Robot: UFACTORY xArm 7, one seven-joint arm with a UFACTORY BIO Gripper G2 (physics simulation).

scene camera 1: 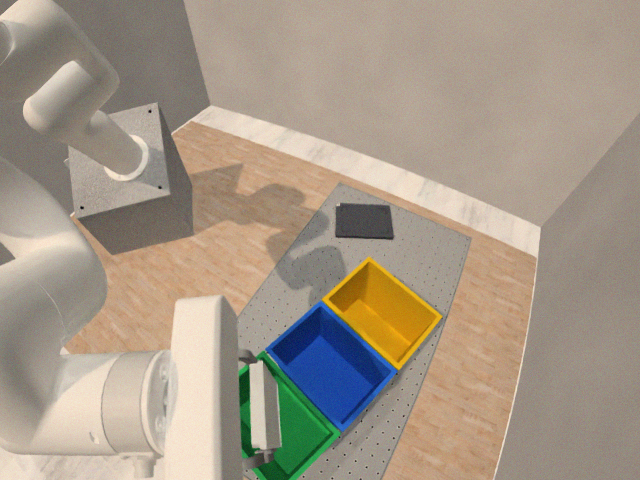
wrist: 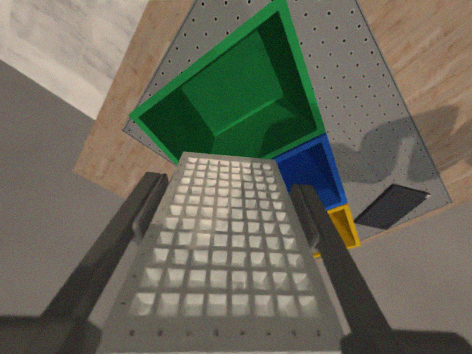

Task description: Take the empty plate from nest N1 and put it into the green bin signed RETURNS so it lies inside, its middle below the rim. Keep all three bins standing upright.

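Frame: origin at the arm's base, x right, y ahead, z up, level; metres.
Where they show: hand at its tool point: (wrist: 229, 210); arm's base at its link origin: (scene camera 1: 127, 158).
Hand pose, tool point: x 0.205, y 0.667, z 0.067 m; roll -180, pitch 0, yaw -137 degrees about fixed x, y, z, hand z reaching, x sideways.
Each offset is from my tool point to the top centre of the thing. "spot": to the spot under its first point. Level surfaces: height alone.
The white plate @(dx -0.003, dy +0.003, dz +0.065 m) (scene camera 1: 264, 408) (wrist: 220, 240), with a grid of square wells, is held by its two long sides. My gripper (scene camera 1: 261, 407) (wrist: 230, 205) is shut on it. The plate shows nearly edge-on in the scene view, overlapping the green bin; its height above the rim is unclear there. The green bin @(dx +0.012, dy -0.005, dz -0.119 m) (scene camera 1: 302, 421) (wrist: 230, 85) stands upright, and its visible floor bears no plate. In the wrist view the bin lies beyond the plate's far end, which overlaps the bin's near corner. No RETURNS sign is readable. A flat dark pad @(spot: dx -0.532, dy -0.130, dz -0.287 m) (scene camera 1: 364, 221) (wrist: 392, 206) carries no plate; its label is unreadable.
The blue bin @(dx -0.119, dy +0.021, dz -0.119 m) (scene camera 1: 333, 369) (wrist: 310, 175) stands upright beside the green one. The yellow bin @(dx -0.249, dy +0.046, dz -0.119 m) (scene camera 1: 387, 320) (wrist: 345, 225) stands upright beyond the blue one. All stand on a grey perforated board @(dz -0.299 m) (scene camera 1: 423, 253) (wrist: 345, 65). A grey pedestal (scene camera 1: 149, 222) stands at left.
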